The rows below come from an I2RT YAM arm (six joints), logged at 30 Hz.
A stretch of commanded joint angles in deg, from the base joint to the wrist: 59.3, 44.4, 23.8, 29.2, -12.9, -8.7; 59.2, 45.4, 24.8, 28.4, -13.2, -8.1; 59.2, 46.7, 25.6, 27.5, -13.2, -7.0; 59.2, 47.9, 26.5, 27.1, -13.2, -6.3; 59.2, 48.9, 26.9, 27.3, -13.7, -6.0; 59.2, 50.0, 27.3, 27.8, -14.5, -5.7; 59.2, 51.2, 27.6, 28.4, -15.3, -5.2; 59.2, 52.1, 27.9, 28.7, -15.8, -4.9; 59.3, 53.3, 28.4, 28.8, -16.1, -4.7
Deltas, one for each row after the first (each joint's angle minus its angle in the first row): -0.1, 1.0, 1.0, -0.8, -0.3, 0.6; -0.1, 2.3, 1.8, -1.7, -0.3, 1.7; -0.1, 3.5, 2.7, -2.1, -0.3, 2.4; -0.1, 4.5, 3.1, -1.9, -0.8, 2.7; -0.1, 5.6, 3.5, -1.4, -1.6, 3.0; -0.1, 6.8, 3.8, -0.8, -2.4, 3.5; -0.1, 7.7, 4.1, -0.5, -2.9, 3.8; 0.0, 8.9, 4.6, -0.4, -3.2, 4.0
